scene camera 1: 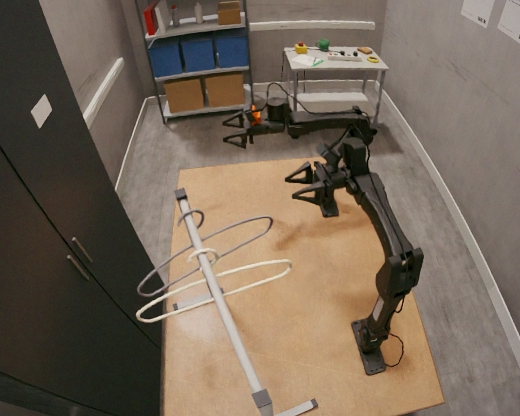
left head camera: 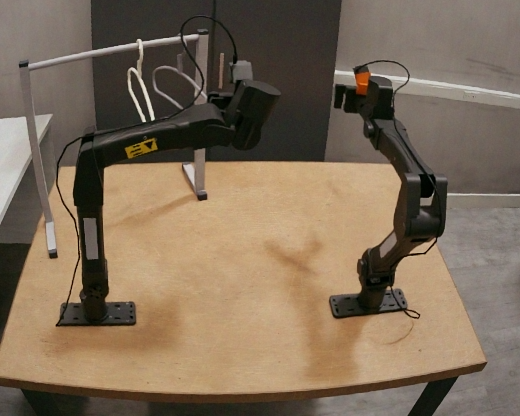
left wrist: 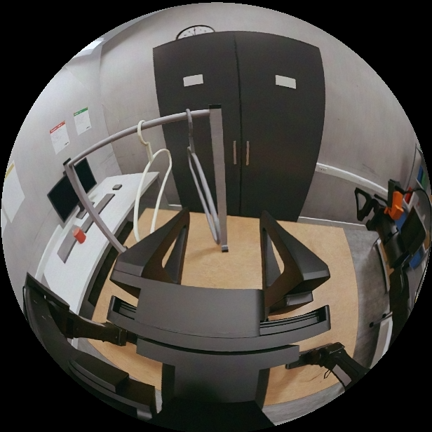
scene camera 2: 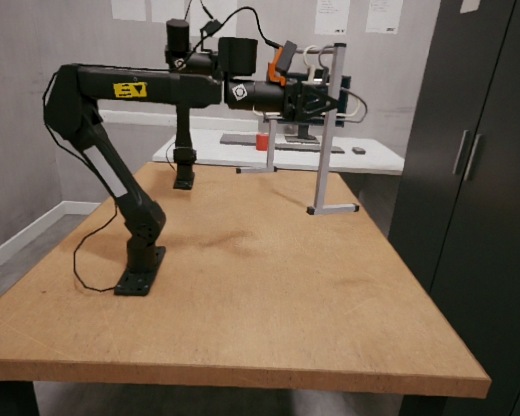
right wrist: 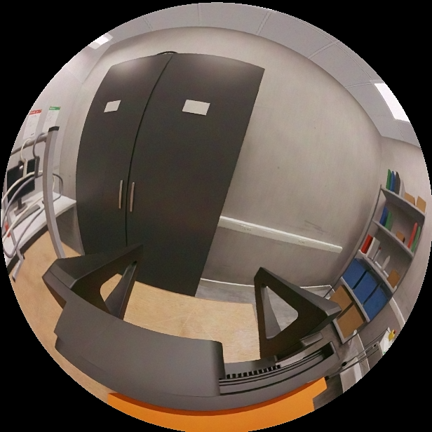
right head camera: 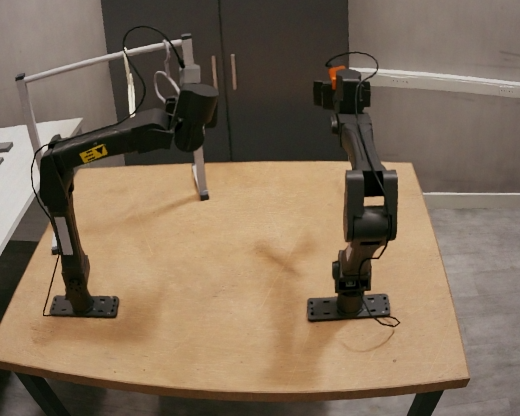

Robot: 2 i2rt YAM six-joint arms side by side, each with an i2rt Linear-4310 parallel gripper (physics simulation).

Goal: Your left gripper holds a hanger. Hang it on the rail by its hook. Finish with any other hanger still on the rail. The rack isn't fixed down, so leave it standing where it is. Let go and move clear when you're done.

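Places are measured from the left arm's base along level axes (x right, y ahead, z up), in centimetres.
Where they show: left gripper, fingertip midpoint: [scene camera 1: 288, 187] [left head camera: 226, 93]; right gripper, fingertip midpoint: [scene camera 1: 222, 131] [left head camera: 353, 87] [scene camera 2: 332, 101]; left arm's base, link origin: [scene camera 1: 368, 346] [left head camera: 97, 315] [scene camera 2: 184, 181] [right head camera: 84, 307]; right arm's base, link origin: [left head camera: 369, 304] [scene camera 2: 142, 270] [right head camera: 349, 308].
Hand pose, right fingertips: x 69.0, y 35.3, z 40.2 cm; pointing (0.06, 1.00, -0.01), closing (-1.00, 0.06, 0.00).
Note:
Each offset is from my right fingertips to the centre of the thing. "*": to the spot under its first point. Level surfaces: height alone.
A grey hanger @(* dy -9.3, dx -37.1, dz -6.0 cm) [scene camera 1: 271, 222] [left wrist: 190, 135] hangs by its hook on the rail @(dy +6.6, dx -62.7, dz +10.5 cm) [left head camera: 100, 51] [scene camera 1: 230, 325] [left wrist: 105, 144], near one end post. A white hanger [left head camera: 140, 55] [scene camera 1: 290, 266] [left wrist: 144, 140] hangs on the same rail beside it, with a gap between their hooks. The rack @(dy +6.6, dx -62.7, dz -13.9 cm) [left head camera: 200, 170] [scene camera 2: 326, 150] stands upright on its feet. My left gripper [scene camera 1: 290, 187] [left wrist: 224, 213] is open and empty, off to the front of the rack and apart from both hangers. My right gripper [scene camera 1: 224, 132] [right wrist: 201, 264] is open and empty, away from the rack in scene camera 1.
The rack stands on the wooden table @(dz -40.2 cm) [left head camera: 240, 350] [scene camera 2: 250, 320]. A dark cabinet [left wrist: 200, 60] [right wrist: 185, 150] is behind it. A white desk [scene camera 2: 375, 162] with a red cup [scene camera 2: 262, 141] stands past the table's end. Shelves [scene camera 1: 200, 72] stand in the background.

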